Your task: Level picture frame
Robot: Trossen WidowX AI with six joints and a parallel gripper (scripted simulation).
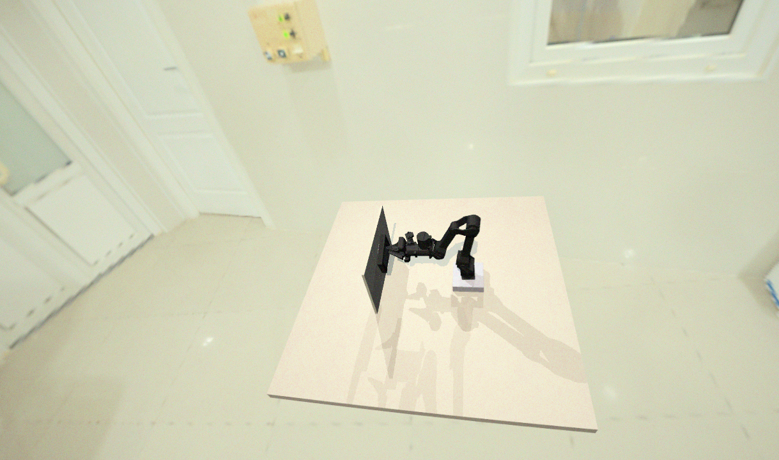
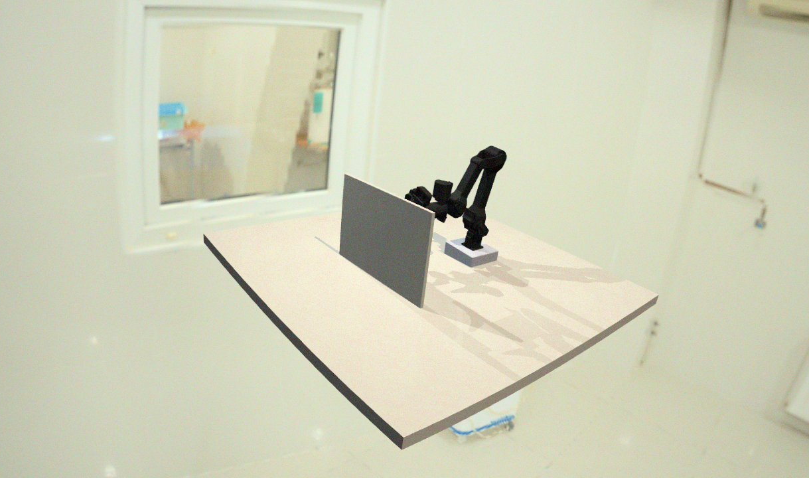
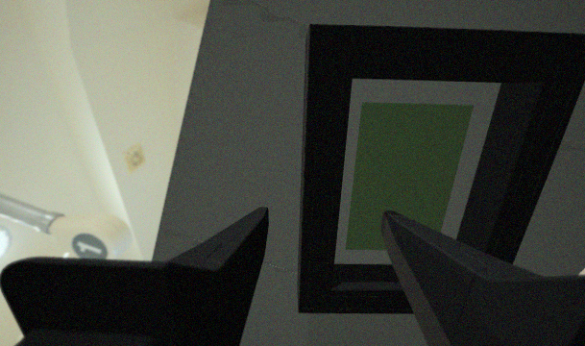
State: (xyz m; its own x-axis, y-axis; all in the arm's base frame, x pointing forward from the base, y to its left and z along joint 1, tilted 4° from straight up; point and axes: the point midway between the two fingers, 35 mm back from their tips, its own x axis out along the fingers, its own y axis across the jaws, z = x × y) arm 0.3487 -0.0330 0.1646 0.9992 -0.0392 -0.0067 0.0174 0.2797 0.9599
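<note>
My gripper tip is 4 cm short of the picture frame, 2 cm to the left of it and 5 cm above it. Round my gripper tip: wall panel: 5 cm ahead, 6 cm below.
</note>
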